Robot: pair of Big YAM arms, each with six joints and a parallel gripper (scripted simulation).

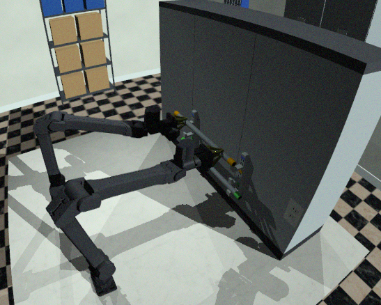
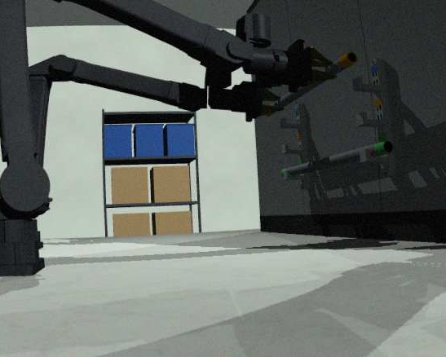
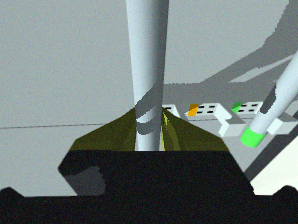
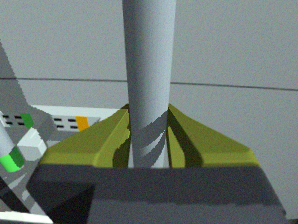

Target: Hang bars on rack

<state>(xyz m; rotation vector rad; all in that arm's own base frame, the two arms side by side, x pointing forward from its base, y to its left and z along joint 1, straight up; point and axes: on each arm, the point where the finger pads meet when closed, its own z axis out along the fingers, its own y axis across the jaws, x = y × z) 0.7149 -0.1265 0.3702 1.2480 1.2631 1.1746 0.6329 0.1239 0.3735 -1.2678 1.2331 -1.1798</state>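
Now: left hand 150 mm to the left of the orange-ended bar and 20 mm past it. Round my left hand: green-ended bar: 180 mm below, 170 mm to the right, 20 mm ahead; then grey cabinet wall: 220 mm ahead, 150 mm to the right, 80 mm above; then wall outlet: 680 mm to the right, 70 mm below, 10 mm behind.
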